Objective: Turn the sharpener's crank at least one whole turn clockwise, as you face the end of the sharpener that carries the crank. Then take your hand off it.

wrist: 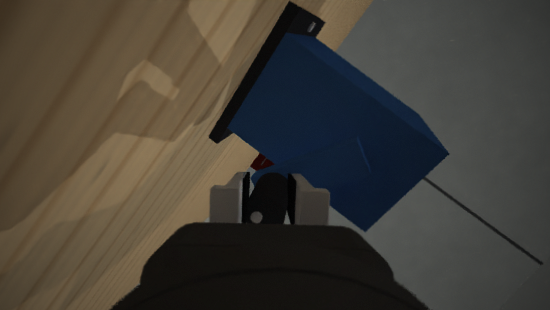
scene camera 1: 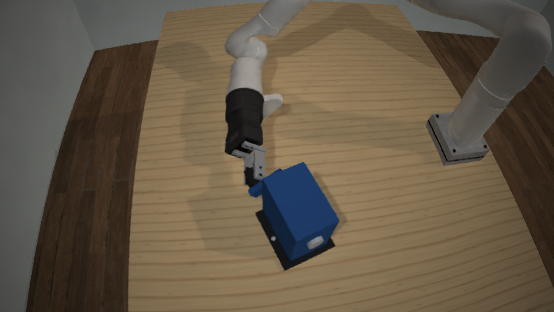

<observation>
My gripper shows in the wrist view and in scene camera 1. One and the same spot on my gripper: (scene camera 1: 257,160) is (wrist: 295,215).
</observation>
